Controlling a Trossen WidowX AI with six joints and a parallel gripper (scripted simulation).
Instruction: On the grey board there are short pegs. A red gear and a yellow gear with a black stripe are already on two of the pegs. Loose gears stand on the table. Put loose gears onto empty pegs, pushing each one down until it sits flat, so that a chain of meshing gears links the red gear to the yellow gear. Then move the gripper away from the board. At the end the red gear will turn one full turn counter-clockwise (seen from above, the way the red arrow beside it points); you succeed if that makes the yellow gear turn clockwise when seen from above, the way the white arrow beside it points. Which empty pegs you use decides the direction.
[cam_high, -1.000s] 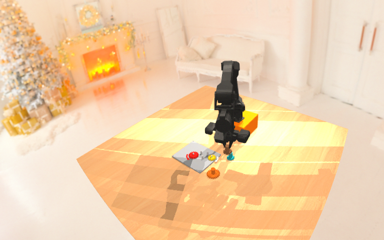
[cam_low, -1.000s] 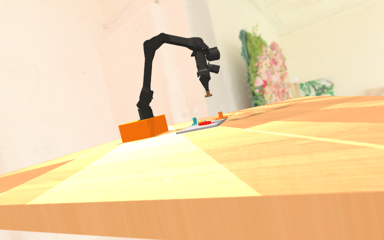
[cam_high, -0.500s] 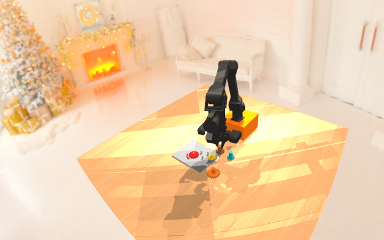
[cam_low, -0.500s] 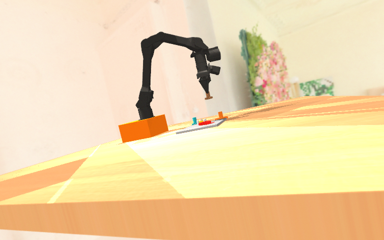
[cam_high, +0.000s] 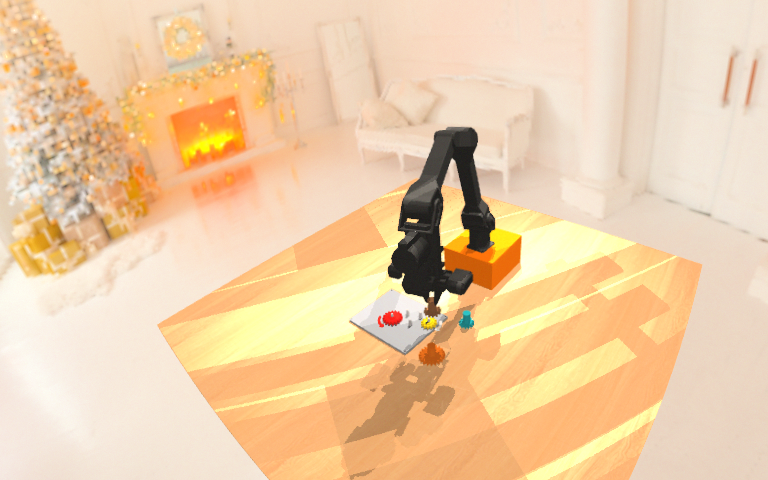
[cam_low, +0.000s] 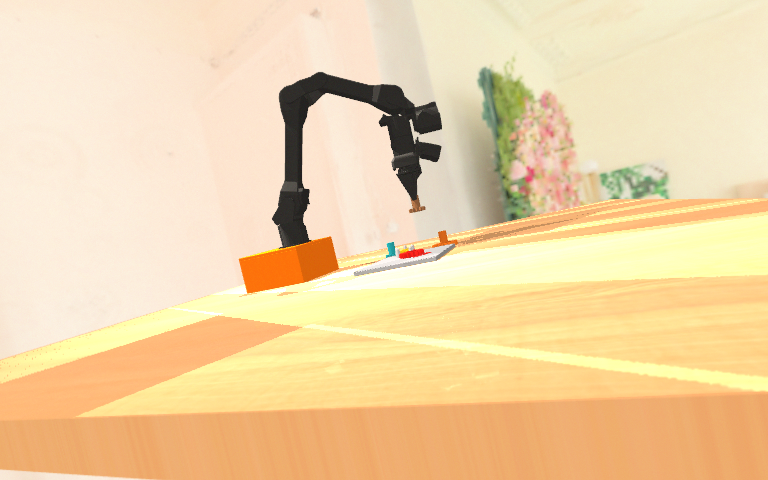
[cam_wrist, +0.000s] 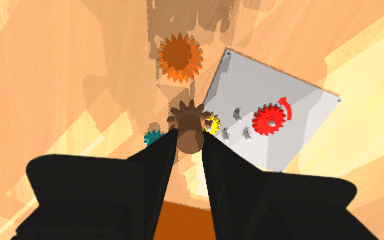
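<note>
My gripper tip is now 10 mm short of the red gear, 140 mm to the left of it and 120 mm above it. Also, from my gripper tip: large orange gear (40 mm ahead, 30 mm to the left, 120 mm below); yellow gear (40 mm behind, 50 mm to the right, 110 mm below); small brown gear (10 mm below).
</note>
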